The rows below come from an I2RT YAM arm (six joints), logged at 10 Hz.
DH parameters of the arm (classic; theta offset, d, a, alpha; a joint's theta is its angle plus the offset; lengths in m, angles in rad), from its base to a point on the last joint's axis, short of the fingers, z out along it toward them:
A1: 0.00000 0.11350 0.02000 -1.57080
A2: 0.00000 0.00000 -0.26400 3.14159
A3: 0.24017 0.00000 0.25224 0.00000
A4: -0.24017 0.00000 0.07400 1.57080
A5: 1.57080 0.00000 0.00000 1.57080
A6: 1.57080 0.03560 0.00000 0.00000
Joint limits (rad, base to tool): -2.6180..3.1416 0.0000..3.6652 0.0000..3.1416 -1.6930..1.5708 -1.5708..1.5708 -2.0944..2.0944
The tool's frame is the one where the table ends.
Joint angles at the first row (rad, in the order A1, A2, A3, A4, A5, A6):
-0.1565 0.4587 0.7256 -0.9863 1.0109 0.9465
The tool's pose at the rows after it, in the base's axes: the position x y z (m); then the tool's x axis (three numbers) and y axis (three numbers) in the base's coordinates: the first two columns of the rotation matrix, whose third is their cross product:
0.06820 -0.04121 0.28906 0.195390 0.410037 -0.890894 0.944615 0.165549 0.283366
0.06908 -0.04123 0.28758 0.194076 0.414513 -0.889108 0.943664 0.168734 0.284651
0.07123 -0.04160 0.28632 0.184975 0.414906 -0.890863 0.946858 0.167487 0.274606
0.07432 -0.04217 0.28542 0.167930 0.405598 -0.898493 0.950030 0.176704 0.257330
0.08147 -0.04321 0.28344 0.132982 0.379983 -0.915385 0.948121 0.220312 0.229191
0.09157 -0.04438 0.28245 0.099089 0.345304 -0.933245 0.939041 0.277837 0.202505
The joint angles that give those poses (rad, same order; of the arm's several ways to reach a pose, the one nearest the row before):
-0.1565 0.4556 0.7164 -0.9863 1.0063 0.9510
-0.1565 0.4556 0.7102 -0.9802 1.0002 0.9510
-0.1565 0.4663 0.7071 -0.9771 1.0016 0.9510
-0.1564 0.4740 0.6996 -0.9528 1.0063 0.9236
-0.1564 0.4740 0.6705 -0.8579 1.0017 0.8257
-0.1549 0.4801 0.6367 -0.7260 0.9879 0.7045

